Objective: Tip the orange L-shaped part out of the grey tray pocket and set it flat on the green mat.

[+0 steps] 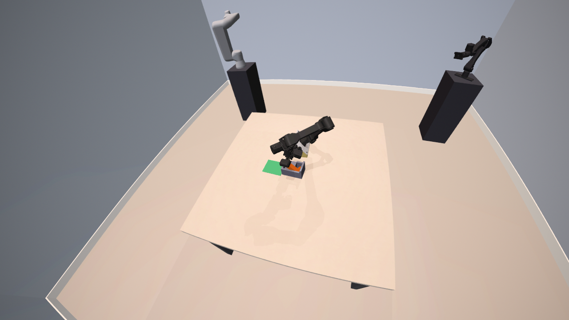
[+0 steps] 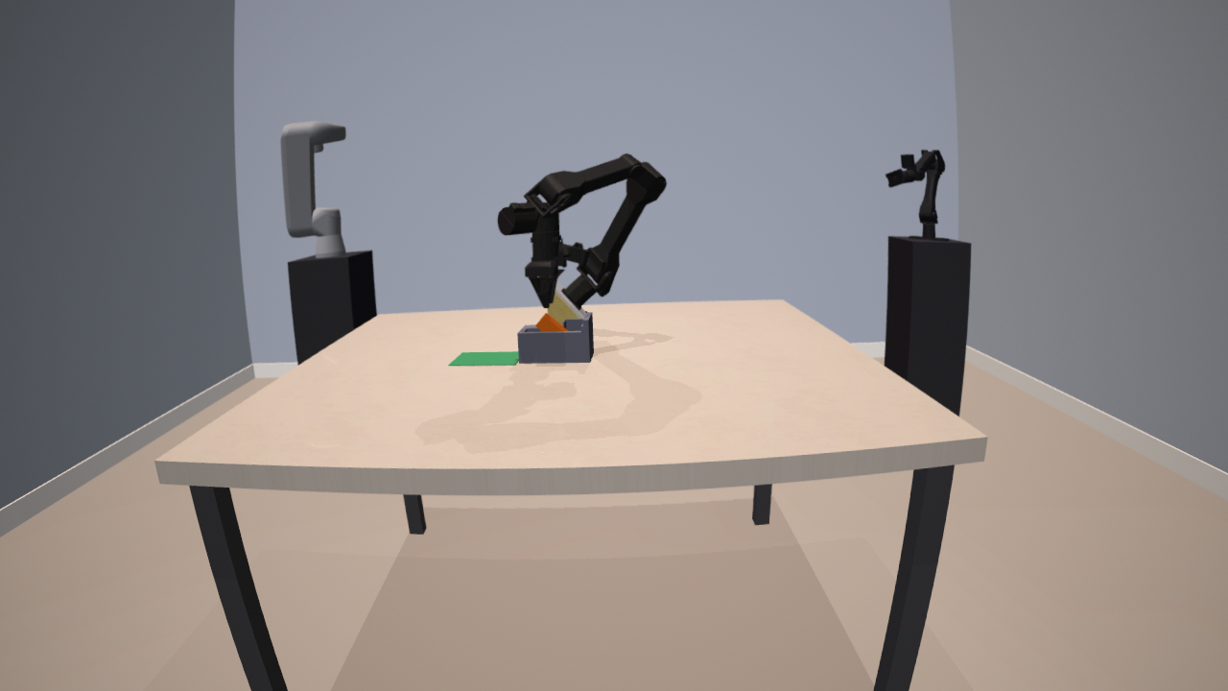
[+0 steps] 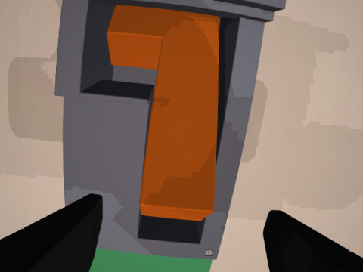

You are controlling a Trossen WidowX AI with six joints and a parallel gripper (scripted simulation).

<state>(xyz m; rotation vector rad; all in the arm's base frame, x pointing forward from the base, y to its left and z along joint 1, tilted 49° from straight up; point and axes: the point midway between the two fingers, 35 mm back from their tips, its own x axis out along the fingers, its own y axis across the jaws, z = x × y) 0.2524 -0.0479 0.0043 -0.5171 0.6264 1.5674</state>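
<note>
Now: gripper tip 7 cm above the orange L-shaped part, 4 cm to the right of it and 2 cm past it. The rest, counted from my gripper tip: green mat (14 cm to the right, 13 cm below, 2 cm behind).
</note>
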